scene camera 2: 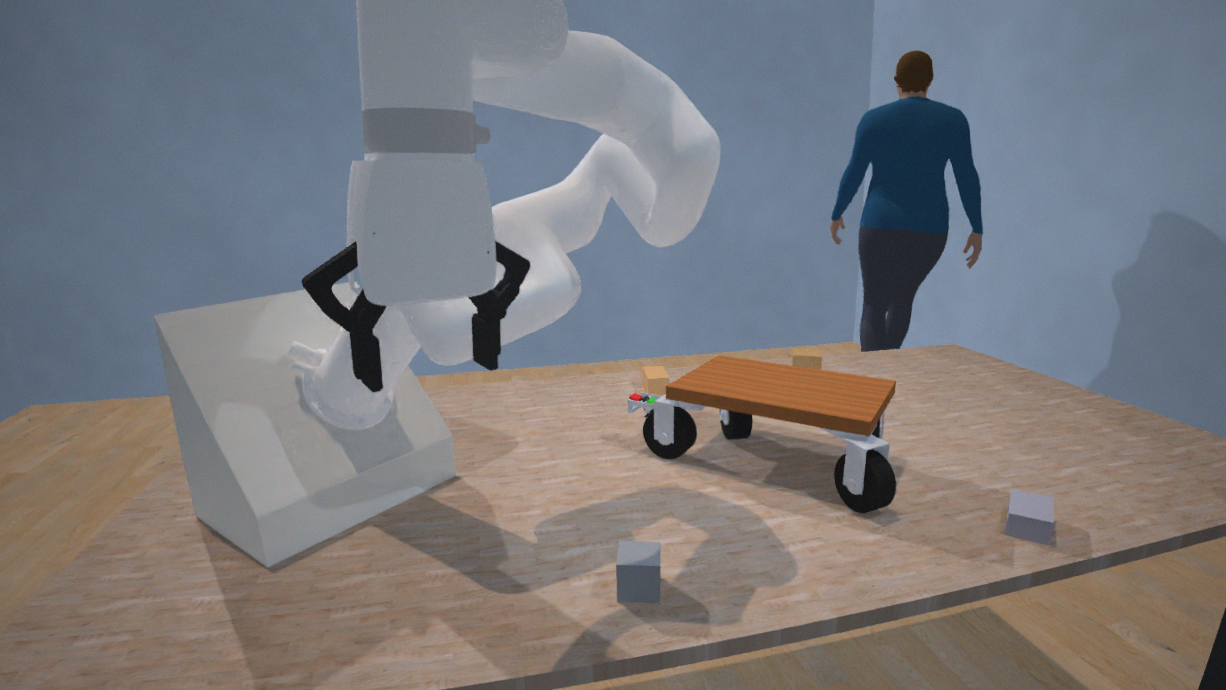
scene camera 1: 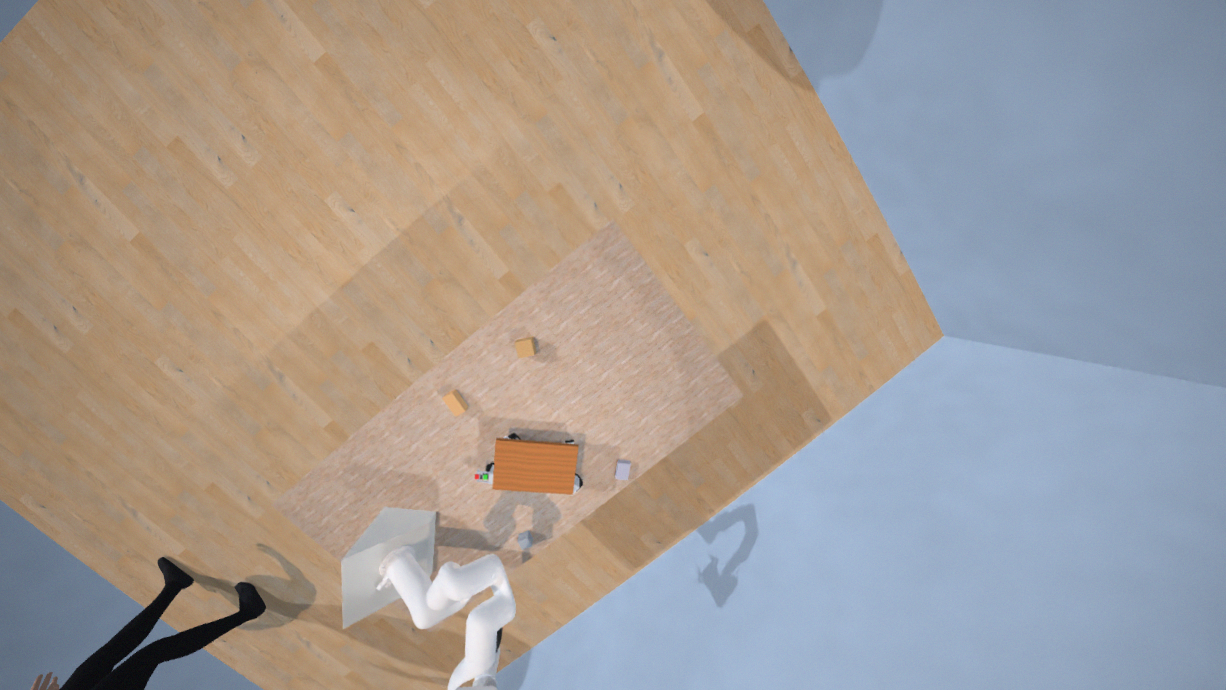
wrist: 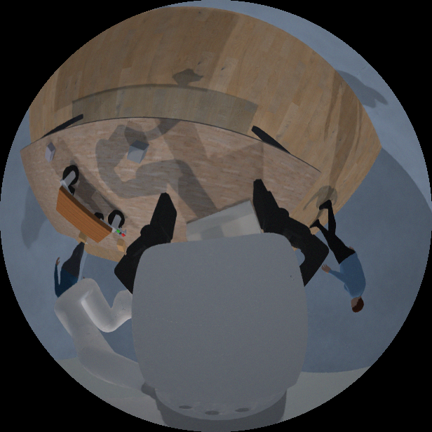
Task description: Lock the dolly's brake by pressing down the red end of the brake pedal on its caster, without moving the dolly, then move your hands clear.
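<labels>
There's a dolly that you'd see in scene camera 2 (849, 406), and it's in the wrist view and scene camera 1 as well. On the dolly, (wrist: 94, 226) and (scene camera 1: 512, 479) are the same spot.
</labels>
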